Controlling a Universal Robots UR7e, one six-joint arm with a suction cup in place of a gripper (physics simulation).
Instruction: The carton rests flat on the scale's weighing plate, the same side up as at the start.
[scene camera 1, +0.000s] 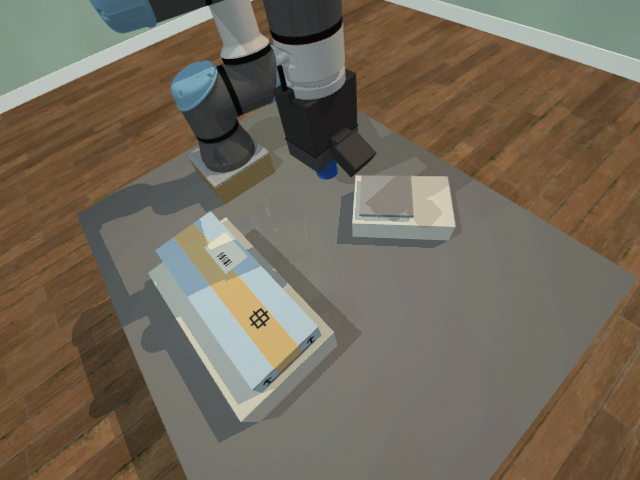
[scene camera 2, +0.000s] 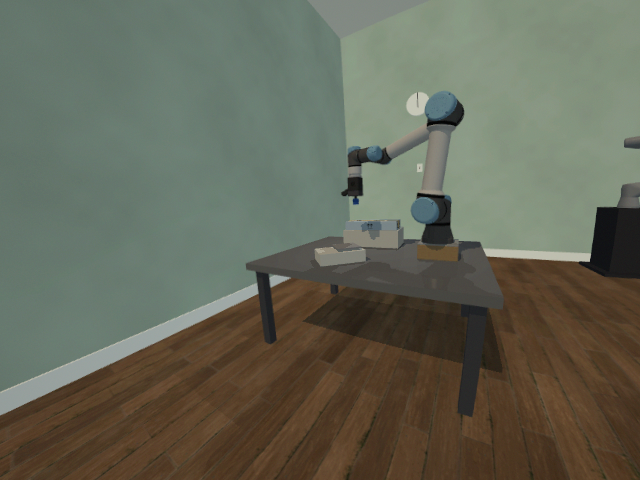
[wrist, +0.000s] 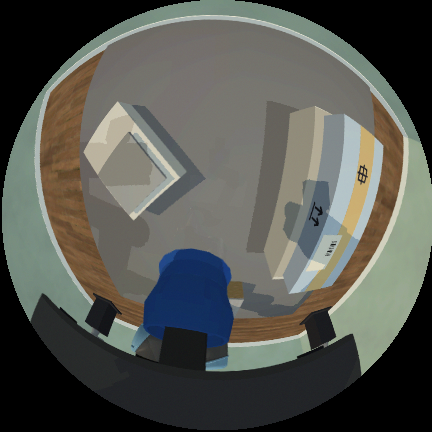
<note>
I see my suction cup (wrist: 191, 291), a carton (scene camera 1: 263, 331), a cream block (scene camera 1: 249, 406) and a scale (scene camera 1: 405, 207).
The carton shows as well in the wrist view (wrist: 350, 163). The cream block also shows in scene camera 2 (scene camera 2: 365, 238) and in the wrist view (wrist: 305, 130). The scale is seen too in scene camera 2 (scene camera 2: 345, 253) and in the wrist view (wrist: 133, 163).
</note>
